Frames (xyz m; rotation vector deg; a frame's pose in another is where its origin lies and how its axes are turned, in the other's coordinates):
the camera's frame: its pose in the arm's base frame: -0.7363 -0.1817 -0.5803 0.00 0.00 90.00
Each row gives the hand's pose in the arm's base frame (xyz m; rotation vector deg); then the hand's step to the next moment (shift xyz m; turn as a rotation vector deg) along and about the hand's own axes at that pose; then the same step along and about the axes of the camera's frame.
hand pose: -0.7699 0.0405 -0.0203 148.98 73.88 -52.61
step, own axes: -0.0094 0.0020 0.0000 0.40 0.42 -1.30
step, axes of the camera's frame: -0.0078 0.0028 0.0049 0.45 -1.11 0.76
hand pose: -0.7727 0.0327 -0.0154 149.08 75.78 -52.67
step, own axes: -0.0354 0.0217 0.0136 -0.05 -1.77 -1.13
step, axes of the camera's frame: -0.0431 0.0058 0.0041 1.44 0.83 1.29
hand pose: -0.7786 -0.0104 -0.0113 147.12 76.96 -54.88
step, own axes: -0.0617 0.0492 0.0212 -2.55 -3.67 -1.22
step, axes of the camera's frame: -0.0813 -0.0017 0.0081 0.85 3.28 3.16
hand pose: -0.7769 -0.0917 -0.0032 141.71 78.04 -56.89
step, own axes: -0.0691 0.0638 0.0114 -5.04 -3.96 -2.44
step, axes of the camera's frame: -0.0899 -0.0199 0.0222 -0.21 3.85 5.67
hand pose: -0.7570 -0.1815 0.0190 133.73 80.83 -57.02
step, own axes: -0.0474 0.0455 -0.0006 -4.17 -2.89 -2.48
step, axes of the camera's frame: -0.0554 -0.0246 0.0253 -0.13 2.66 4.98
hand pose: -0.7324 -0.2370 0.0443 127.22 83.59 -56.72
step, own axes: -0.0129 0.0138 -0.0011 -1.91 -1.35 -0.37
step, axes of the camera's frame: -0.0142 -0.0096 0.0081 -0.50 1.53 1.74
